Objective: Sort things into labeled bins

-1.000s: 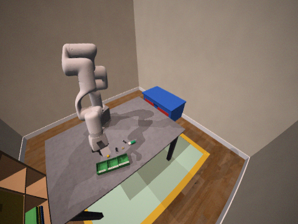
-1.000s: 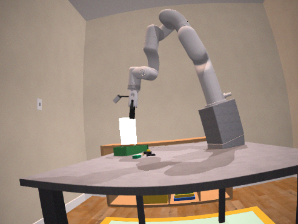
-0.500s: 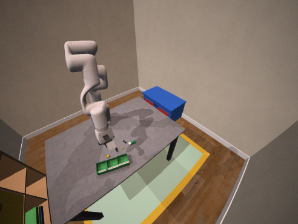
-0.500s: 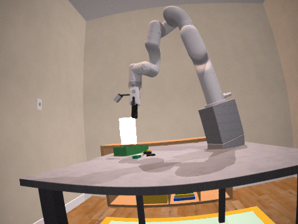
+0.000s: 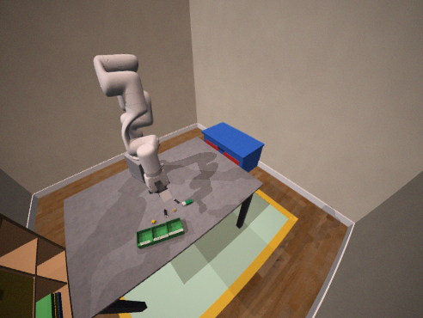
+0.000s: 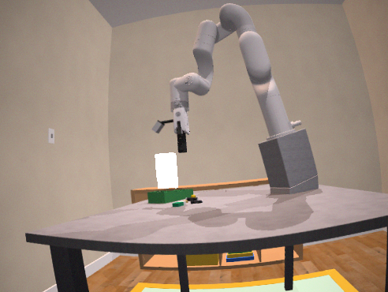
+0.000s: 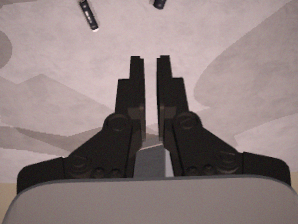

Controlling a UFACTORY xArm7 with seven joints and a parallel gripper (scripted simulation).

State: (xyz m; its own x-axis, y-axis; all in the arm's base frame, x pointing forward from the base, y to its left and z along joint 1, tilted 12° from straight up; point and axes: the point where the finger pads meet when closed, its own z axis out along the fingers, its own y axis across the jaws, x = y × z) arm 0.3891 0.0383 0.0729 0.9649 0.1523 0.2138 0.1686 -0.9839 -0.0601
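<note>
Right now my hand is 190 mm above the green three-compartment bin, 100 mm short of it and 90 mm to the left of it. Also, from my hand: yellow nut 210 mm below, 30 mm to the left, 10 mm behind; black cylinder 210 mm below, 30 mm to the right, 10 mm behind; small black object 210 mm below, 70 mm to the left, 60 mm behind.
</note>
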